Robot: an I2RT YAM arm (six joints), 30 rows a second.
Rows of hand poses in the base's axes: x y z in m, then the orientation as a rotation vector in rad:
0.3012, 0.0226, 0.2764, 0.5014, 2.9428, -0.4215
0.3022, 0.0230, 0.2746, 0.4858, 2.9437, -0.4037
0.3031, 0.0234, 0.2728, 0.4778, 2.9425, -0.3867
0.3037, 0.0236, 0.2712, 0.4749, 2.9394, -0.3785
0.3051, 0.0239, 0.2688, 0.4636, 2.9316, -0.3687
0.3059, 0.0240, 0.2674, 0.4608, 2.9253, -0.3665
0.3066, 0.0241, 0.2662, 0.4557, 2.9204, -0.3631
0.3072, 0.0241, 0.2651, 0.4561, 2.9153, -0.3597
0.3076, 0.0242, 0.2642, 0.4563, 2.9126, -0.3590
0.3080, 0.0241, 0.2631, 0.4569, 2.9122, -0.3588
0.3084, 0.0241, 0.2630, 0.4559, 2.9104, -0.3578
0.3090, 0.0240, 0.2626, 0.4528, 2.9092, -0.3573
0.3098, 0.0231, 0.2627, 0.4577, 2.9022, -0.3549
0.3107, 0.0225, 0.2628, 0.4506, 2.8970, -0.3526
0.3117, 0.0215, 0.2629, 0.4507, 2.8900, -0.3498
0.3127, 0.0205, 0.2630, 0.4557, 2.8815, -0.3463
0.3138, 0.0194, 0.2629, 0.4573, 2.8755, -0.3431
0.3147, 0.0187, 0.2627, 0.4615, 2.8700, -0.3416
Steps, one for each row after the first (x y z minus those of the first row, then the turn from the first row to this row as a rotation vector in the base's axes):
0.0010, 0.0004, -0.0018, 0.0103, -0.0043, 0.0115
0.0019, 0.0008, -0.0036, 0.0201, -0.0099, 0.0179
0.0025, 0.0010, -0.0052, 0.0243, -0.0149, 0.0204
0.0039, 0.0013, -0.0076, 0.0278, -0.0252, 0.0288
0.0047, 0.0014, -0.0090, 0.0275, -0.0319, 0.0309
0.0054, 0.0015, -0.0102, 0.0282, -0.0376, 0.0347
0.0060, 0.0015, -0.0113, 0.0291, -0.0433, 0.0348
0.0064, 0.0016, -0.0122, 0.0290, -0.0460, 0.0348
0.0068, 0.0015, -0.0133, 0.0290, -0.0464, 0.0344
0.0072, 0.0015, -0.0134, 0.0292, -0.0484, 0.0352
0.0078, 0.0014, -0.0138, 0.0290, -0.0498, 0.0374
0.0086, 0.0005, -0.0137, 0.0292, -0.0568, 0.0344
0.0095, -0.0001, -0.0136, 0.0289, -0.0627, 0.0395
0.0105, -0.0011, -0.0135, 0.0291, -0.0700, 0.0398
0.0115, -0.0021, -0.0134, 0.0296, -0.0787, 0.0368
0.0126, -0.0032, -0.0135, 0.0303, -0.0851, 0.0361
0.0135, -0.0039, -0.0137, 0.0303, -0.0905, 0.0334

